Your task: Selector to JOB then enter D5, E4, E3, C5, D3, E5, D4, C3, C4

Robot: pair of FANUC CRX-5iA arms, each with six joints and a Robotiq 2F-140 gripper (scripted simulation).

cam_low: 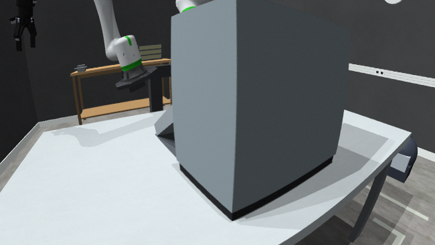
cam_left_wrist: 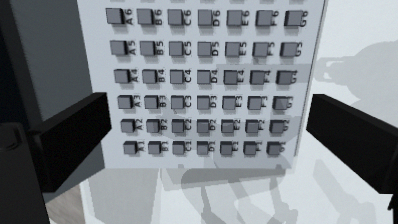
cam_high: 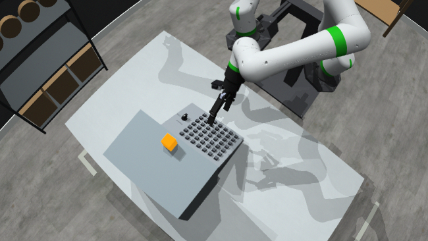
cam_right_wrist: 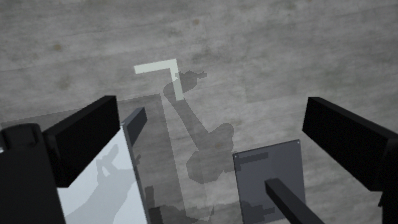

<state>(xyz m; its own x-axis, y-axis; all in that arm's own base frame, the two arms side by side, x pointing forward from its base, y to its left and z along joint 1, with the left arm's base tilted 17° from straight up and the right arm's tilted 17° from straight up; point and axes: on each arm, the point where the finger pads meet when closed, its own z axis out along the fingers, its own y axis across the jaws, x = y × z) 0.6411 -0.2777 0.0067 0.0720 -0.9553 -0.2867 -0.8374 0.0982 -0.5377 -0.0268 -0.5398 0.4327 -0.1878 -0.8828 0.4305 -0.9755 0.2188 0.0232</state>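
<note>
My left gripper is now 120 mm above the key D4, 70 mm short of it and 10 mm to the left of it. The rest, counted from my left hand: key D5: 120 mm below, 60 mm ahead, 50 mm to the right; key E4: 140 mm below, 40 mm ahead, 10 mm to the right; key C4: 100 mm below, 100 mm ahead, 20 mm to the right.
</note>
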